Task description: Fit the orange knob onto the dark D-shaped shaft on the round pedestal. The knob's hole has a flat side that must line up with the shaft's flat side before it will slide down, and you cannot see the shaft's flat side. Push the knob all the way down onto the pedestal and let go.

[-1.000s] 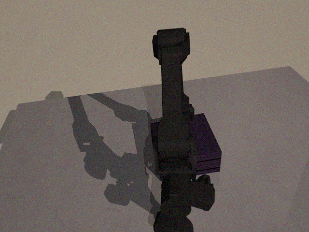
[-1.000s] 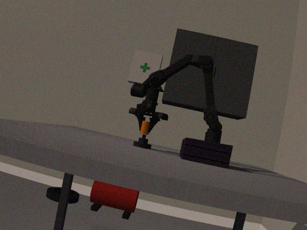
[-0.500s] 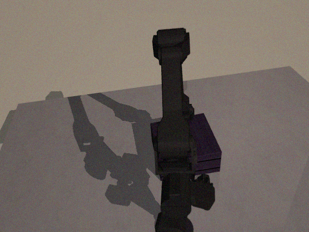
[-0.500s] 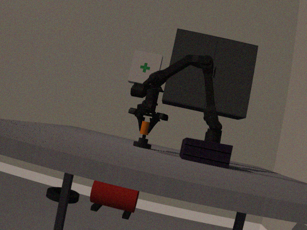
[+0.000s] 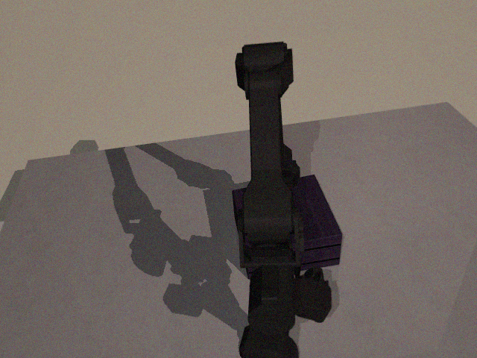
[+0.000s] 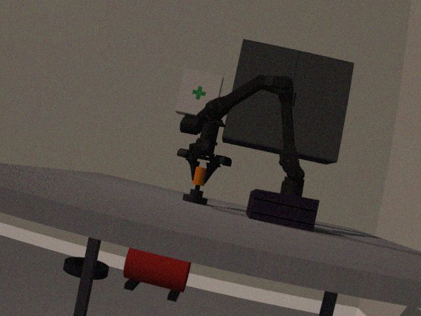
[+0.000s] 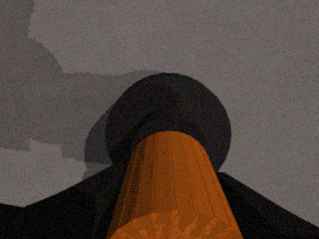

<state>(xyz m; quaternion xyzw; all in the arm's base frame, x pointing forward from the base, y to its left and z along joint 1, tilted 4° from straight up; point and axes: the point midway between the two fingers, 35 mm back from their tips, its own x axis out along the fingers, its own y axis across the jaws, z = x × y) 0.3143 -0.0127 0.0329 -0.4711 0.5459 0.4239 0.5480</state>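
The orange knob lies 2 cm above my gripper tip. The rest, counted from my gripper tip: dark round pedestal 4 cm below.
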